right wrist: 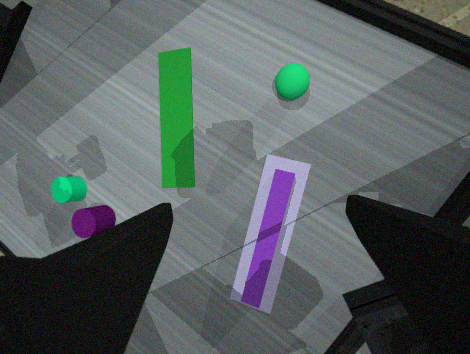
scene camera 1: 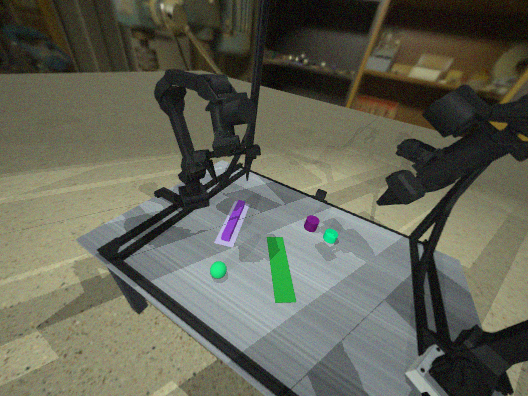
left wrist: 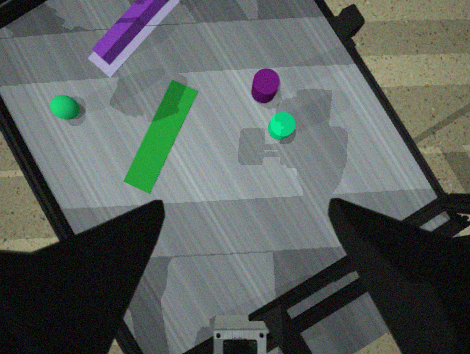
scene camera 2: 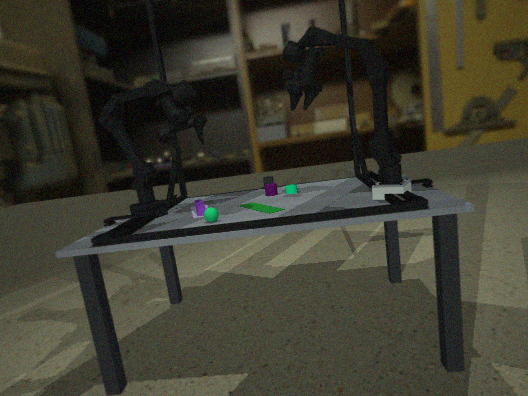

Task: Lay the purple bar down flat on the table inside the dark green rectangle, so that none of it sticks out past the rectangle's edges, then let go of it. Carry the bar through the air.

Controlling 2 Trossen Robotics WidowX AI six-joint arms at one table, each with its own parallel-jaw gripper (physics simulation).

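Seen in the pictures: left gripper, fingertip midpoint: (scene camera 1: 388,199) (left wrist: 246,206) (scene camera 2: 298,109); right gripper, fingertip midpoint: (right wrist: 258,207) (scene camera 1: 231,182) (scene camera 2: 192,148); left arm's base, link origin: (scene camera 1: 449,379) (scene camera 2: 391,182); right arm's base, link origin: (right wrist: 416,346) (scene camera 1: 193,190) (scene camera 2: 147,202).
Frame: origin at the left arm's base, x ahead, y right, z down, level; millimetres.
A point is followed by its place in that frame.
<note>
The purple bar (scene camera 1: 233,221) @[x 658, y -240, z 18 mm] (scene camera 2: 200,207) @[x 617, y -286, z 18 mm] (left wrist: 122,32) @[x 648, y -241, z 18 mm] (right wrist: 268,237) @[x 682, y -228, z 18 mm] lies on a pale lavender rectangle (scene camera 1: 224,243) @[x 594, y -302, z 46 mm] (left wrist: 109,69) @[x 584, y -283, z 46 mm] (right wrist: 301,172) @[x 617, y -315, z 46 mm], apart from the green rectangle. The green rectangle (scene camera 1: 283,275) @[x 396, y -177, z 46 mm] (scene camera 2: 261,208) @[x 414, y -184, z 46 mm] (left wrist: 160,140) @[x 424, y -167, z 46 mm] (right wrist: 176,115) @[x 428, y -170, z 46 mm] is a flat filled strip near the table's middle, with no object on it. My right gripper (scene camera 1: 231,179) @[x 617, y -273, z -199 mm] (right wrist: 258,207) @[x 617, y -273, z -199 mm] is open and empty, above the table with the bar between its fingertips in the right wrist view. My left gripper (scene camera 2: 300,108) @[x 316, y 0, z -285 mm] (left wrist: 246,206) @[x 316, y 0, z -285 mm] is open and empty, high above the table. One end of the bar is cut off in the left wrist view.
A green ball (scene camera 1: 218,270) @[x 478, y -367, z 3 mm] (scene camera 2: 211,215) @[x 473, y -379, z 20 mm] (left wrist: 65,107) @[x 485, y -346, z 5 mm] (right wrist: 292,81) @[x 499, y -358, z -1 mm] lies near the bar. A dark purple cylinder (scene camera 1: 311,223) @[x 516, y 36, z 2 mm] (left wrist: 265,85) @[x 520, y 54, z 0 mm] (right wrist: 93,221) @[x 535, y 35, z 0 mm] and a green cylinder (scene camera 1: 330,236) @[x 438, y 72, z 15 mm] (left wrist: 282,125) @[x 445, y 89, z 15 mm] (right wrist: 69,189) @[x 456, y 72, z 15 mm] stand beyond the green rectangle in scene camera 1. Black rails run along the table's edges.
</note>
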